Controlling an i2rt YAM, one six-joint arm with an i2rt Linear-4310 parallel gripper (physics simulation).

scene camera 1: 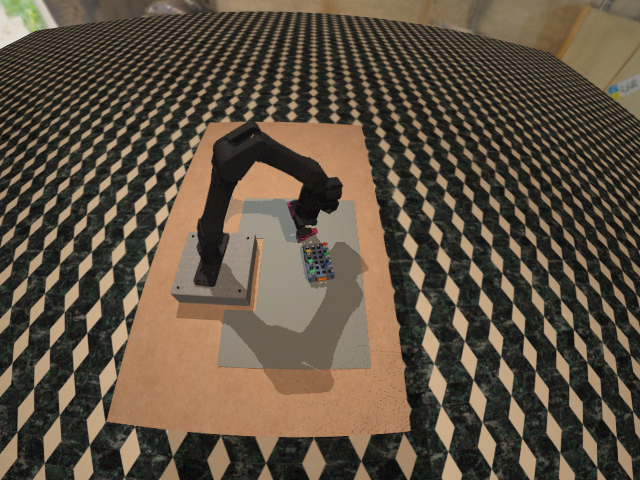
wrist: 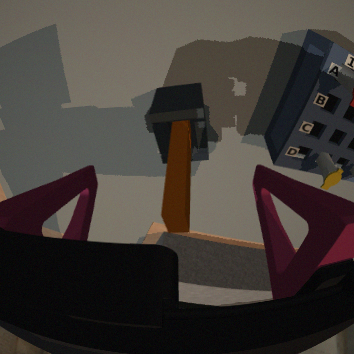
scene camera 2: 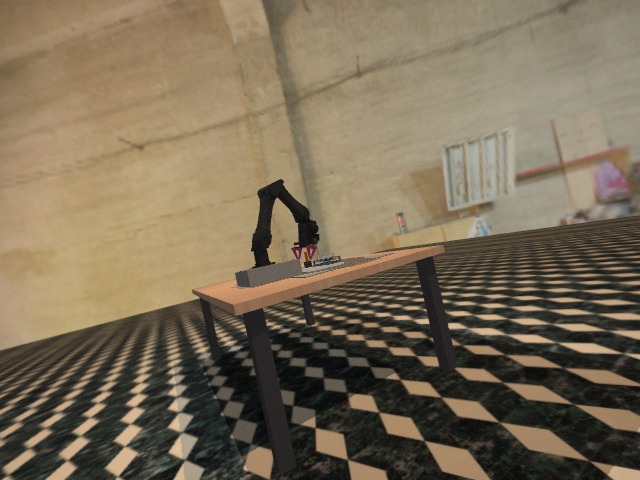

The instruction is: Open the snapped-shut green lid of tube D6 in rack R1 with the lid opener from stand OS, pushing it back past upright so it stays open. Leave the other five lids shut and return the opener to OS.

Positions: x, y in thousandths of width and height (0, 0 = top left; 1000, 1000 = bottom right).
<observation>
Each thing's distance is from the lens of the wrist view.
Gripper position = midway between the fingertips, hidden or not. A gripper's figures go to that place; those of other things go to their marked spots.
gripper (wrist: 493, 490): 0.13 m
lid opener (wrist: 496, 589): 0.09 m
grey mat (wrist: 239, 239): 0.16 m
The marked spots on the grey mat and the lid opener are 0.11 m apart.
</observation>
